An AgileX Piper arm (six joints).
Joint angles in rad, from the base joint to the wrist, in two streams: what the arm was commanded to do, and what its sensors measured. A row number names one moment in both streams.
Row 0, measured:
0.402 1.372 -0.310 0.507 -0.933 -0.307
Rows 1 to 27, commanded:
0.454 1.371 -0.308 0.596 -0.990 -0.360
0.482 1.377 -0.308 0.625 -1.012 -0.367
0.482 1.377 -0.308 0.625 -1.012 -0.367
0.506 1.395 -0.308 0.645 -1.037 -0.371
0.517 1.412 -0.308 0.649 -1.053 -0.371
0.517 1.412 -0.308 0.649 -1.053 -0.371
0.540 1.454 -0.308 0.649 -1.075 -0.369
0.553 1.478 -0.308 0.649 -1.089 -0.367
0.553 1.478 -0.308 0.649 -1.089 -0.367
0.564 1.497 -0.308 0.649 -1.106 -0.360
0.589 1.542 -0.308 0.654 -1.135 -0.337
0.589 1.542 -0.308 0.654 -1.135 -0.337
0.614 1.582 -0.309 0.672 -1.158 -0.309
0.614 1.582 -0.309 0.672 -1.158 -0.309
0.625 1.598 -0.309 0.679 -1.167 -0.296
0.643 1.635 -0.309 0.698 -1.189 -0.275
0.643 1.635 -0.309 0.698 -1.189 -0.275
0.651 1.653 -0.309 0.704 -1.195 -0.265
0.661 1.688 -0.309 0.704 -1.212 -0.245
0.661 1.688 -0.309 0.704 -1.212 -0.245
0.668 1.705 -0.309 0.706 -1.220 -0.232
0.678 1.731 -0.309 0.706 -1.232 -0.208
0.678 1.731 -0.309 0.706 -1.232 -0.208
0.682 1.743 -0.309 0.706 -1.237 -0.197
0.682 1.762 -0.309 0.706 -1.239 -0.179
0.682 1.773 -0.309 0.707 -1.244 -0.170
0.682 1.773 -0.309 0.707 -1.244 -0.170
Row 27, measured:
0.678 1.754 -0.309 0.707 -1.198 -0.203
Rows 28 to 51, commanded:
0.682 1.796 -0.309 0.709 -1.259 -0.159
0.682 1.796 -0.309 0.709 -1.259 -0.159
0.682 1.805 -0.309 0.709 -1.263 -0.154
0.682 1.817 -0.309 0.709 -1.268 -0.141
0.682 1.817 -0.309 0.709 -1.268 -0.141
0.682 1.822 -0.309 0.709 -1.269 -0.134
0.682 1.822 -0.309 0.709 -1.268 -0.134
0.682 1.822 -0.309 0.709 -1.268 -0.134
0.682 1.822 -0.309 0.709 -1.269 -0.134
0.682 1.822 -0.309 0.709 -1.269 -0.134
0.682 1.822 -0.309 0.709 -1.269 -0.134
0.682 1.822 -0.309 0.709 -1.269 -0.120
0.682 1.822 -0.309 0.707 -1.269 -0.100
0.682 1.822 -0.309 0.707 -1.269 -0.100
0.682 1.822 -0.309 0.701 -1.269 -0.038
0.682 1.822 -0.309 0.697 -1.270 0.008
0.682 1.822 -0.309 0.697 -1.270 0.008
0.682 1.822 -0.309 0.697 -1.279 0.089
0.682 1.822 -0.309 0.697 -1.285 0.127
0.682 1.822 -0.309 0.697 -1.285 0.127
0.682 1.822 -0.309 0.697 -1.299 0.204
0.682 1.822 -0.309 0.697 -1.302 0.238
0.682 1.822 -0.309 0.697 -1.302 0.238
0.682 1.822 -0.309 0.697 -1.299 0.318
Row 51, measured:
0.679 1.825 -0.307 0.704 -1.209 0.204
